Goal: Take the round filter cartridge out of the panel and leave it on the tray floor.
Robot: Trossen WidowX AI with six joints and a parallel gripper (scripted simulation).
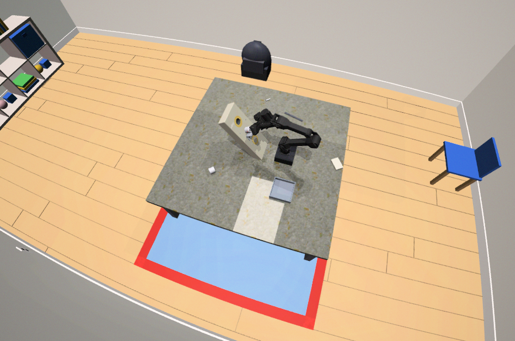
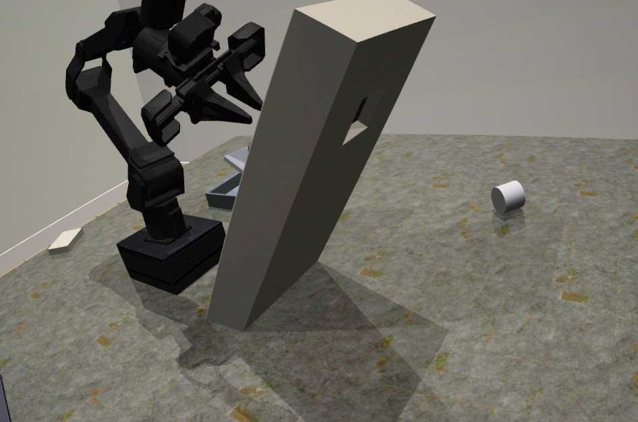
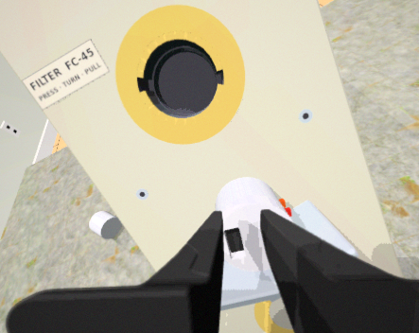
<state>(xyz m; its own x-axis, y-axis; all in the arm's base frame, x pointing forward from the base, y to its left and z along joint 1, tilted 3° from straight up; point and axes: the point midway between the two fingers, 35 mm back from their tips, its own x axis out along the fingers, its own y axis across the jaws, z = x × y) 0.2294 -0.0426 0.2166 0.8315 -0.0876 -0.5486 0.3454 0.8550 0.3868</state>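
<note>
My gripper tip is 1 cm short of the filter cartridge and 4 cm above it. The rest, counted from my gripper tip: pale ledge 7 cm below; then grey tray 28 cm behind, 32 cm to the left, 25 cm below; then pale flat block 66 cm behind, 5 cm to the left, 25 cm below.
</note>
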